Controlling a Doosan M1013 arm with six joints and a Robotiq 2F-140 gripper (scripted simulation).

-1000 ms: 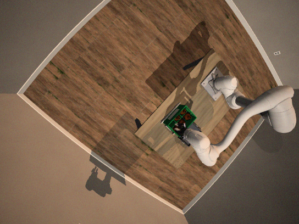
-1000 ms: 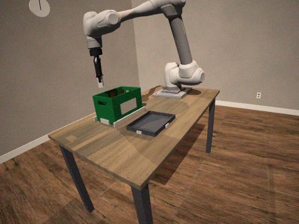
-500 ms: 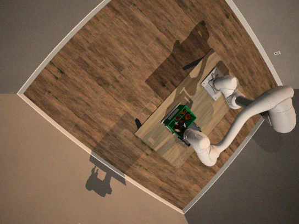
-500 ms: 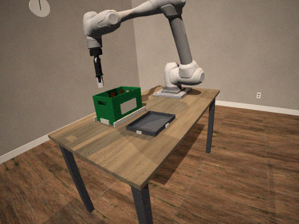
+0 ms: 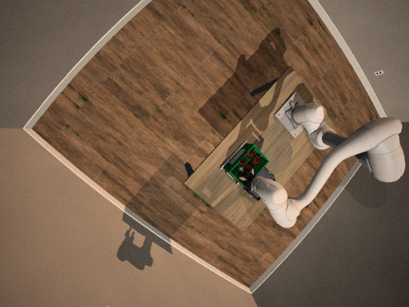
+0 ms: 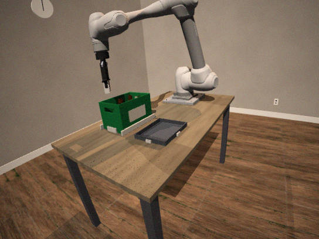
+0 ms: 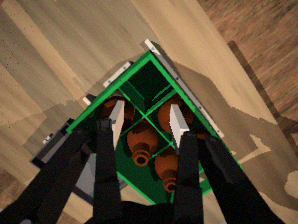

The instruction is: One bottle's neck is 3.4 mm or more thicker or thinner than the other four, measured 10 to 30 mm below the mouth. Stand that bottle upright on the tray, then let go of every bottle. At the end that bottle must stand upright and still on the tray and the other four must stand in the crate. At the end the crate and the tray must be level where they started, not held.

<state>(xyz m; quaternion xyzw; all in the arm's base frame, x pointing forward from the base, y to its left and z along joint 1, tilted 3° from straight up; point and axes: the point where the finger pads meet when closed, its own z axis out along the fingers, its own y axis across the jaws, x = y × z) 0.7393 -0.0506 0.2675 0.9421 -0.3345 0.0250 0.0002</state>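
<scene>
Right now my hand is 90 mm past the green crate, 30 mm to the right of it and 170 mm above it. The rest, counted from my hand: dark grey tray 110 mm behind, 310 mm to the left, 250 mm below.
</scene>
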